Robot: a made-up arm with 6 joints. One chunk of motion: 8 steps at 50 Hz.
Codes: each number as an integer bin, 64 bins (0 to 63) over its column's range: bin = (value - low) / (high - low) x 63, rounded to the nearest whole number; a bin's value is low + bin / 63 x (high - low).
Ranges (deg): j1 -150.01..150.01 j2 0..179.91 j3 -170..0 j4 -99.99..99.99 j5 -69.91..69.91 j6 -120.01..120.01
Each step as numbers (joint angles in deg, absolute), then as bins.
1 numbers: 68.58 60.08 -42.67 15.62 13.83 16.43
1 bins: 46 21 47 36 38 36
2 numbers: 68.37 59.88 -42.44 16.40 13.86 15.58
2 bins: 46 21 47 37 38 36
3 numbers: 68.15 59.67 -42.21 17.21 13.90 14.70
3 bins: 46 21 47 37 38 35
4 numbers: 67.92 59.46 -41.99 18.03 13.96 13.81
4 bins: 46 21 47 37 38 35
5 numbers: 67.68 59.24 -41.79 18.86 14.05 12.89
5 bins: 46 21 48 37 38 35
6 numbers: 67.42 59.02 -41.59 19.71 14.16 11.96
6 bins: 46 21 48 38 38 35
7 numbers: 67.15 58.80 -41.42 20.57 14.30 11.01
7 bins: 46 21 48 38 38 34
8 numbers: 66.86 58.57 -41.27 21.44 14.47 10.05
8 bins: 46 21 48 38 38 34
